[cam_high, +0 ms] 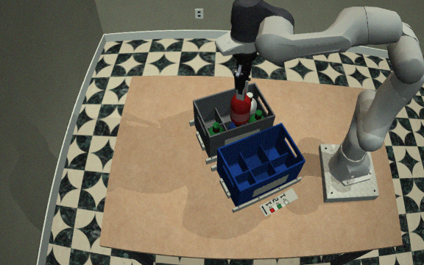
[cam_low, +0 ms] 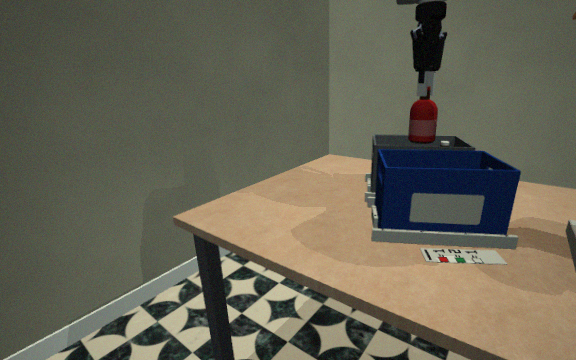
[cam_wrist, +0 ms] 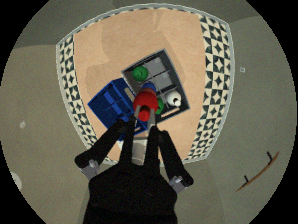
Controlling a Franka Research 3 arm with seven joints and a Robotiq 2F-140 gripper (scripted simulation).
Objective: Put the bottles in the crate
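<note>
Right now the red bottle is 80 mm below my hand. From my hand the other things lie so: white bottle (260 mm below, 130 mm to the right, 50 mm behind); grey crate (260 mm below, 50 mm to the right, 20 mm ahead); blue bottle (260 mm below, 10 mm to the right).
</note>
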